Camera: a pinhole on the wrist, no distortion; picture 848 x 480 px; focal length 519.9 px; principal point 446.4 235.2 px. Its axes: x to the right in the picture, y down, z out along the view. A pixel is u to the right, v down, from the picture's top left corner.
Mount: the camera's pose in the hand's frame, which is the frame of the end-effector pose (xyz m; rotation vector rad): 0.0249 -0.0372 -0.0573 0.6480 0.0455 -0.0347
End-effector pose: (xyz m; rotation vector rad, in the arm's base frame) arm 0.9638 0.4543 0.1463 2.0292 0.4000 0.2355
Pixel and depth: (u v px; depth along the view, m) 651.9 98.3 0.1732
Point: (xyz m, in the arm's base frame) 1.0373 0.5281 -0.0356
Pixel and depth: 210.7 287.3 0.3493
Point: 0.8961 0.2983 -0.1629
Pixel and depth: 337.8 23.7 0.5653
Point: 0.8699 0.4516 -0.4700
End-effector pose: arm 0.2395 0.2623 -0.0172 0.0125 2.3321 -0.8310
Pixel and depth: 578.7 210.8 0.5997
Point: 0.2234 -0.3400 -0.1239
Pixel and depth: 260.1 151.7 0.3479
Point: 0.3603 -0.0603 0.0860
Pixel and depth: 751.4 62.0 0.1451
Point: 0.1299 0.0943 -0.0046
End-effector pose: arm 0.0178 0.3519 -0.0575 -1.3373 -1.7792 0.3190
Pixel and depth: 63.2 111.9 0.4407
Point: -0.4036 0.0179 -0.0980
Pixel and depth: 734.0 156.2 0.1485
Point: -0.1162 0.4035 0.0645
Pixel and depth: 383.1 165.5 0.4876
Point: -0.4540 0.2654 0.0040
